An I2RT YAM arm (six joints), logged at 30 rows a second.
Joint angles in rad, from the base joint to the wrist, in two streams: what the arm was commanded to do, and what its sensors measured. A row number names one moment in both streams.
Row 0, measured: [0.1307 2.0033 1.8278 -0.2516 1.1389 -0.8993]
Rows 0 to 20, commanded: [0.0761 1.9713 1.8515 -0.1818 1.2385 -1.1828]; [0.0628 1.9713 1.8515 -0.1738 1.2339 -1.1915]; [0.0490 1.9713 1.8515 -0.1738 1.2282 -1.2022]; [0.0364 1.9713 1.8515 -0.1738 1.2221 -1.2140]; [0.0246 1.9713 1.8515 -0.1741 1.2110 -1.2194]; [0.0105 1.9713 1.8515 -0.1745 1.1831 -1.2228]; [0.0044 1.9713 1.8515 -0.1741 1.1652 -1.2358]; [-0.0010 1.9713 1.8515 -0.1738 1.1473 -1.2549]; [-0.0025 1.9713 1.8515 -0.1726 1.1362 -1.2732]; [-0.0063 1.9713 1.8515 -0.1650 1.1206 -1.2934]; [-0.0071 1.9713 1.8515 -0.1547 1.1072 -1.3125]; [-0.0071 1.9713 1.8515 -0.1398 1.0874 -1.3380]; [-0.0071 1.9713 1.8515 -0.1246 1.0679 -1.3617]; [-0.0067 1.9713 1.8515 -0.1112 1.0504 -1.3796]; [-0.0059 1.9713 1.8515 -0.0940 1.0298 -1.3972]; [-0.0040 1.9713 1.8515 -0.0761 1.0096 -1.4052]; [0.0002 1.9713 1.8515 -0.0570 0.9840 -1.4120]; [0.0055 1.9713 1.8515 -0.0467 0.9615 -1.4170]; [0.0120 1.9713 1.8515 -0.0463 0.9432 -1.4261]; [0.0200 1.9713 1.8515 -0.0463 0.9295 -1.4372]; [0.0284 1.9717 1.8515 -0.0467 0.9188 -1.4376]
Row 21, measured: [-0.0010 2.0033 1.8278 -0.0532 1.0107 -1.3815]
